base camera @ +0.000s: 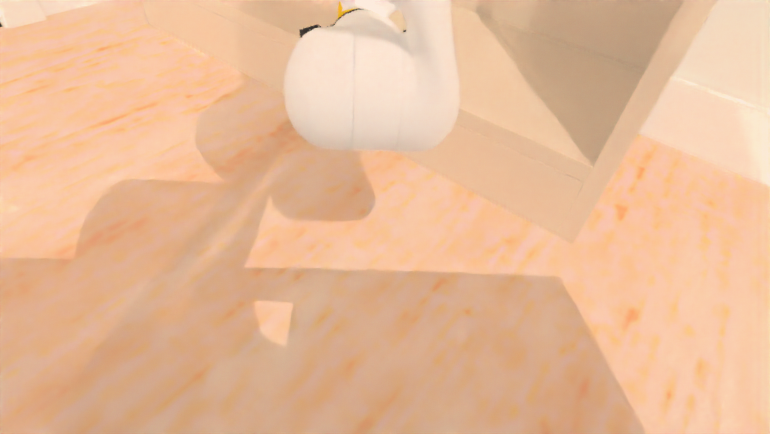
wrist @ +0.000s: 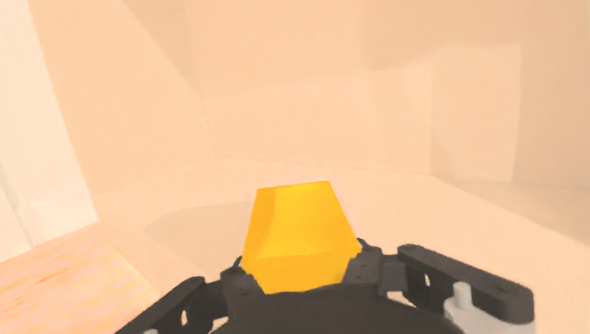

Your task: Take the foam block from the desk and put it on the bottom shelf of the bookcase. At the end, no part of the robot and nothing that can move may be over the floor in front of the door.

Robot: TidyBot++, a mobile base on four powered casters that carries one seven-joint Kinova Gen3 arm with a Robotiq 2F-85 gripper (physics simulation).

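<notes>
The yellow foam block is between the two black fingers at the lower middle of the wrist view. My gripper is shut on it. In the base camera view a small yellow piece of the block shows at the top, behind the white arm, which hides most of the gripper. The bookcase's bottom shelf spreads below and beyond the block in the wrist view, with a shadow on it left of the block. Whether the block touches the shelf cannot be told.
The bookcase's side panel stands at the right in the base camera view and at the left in the wrist view. The white arm reaches over the shelf's front edge. A pale wall stands beside the bookcase. The door does not show.
</notes>
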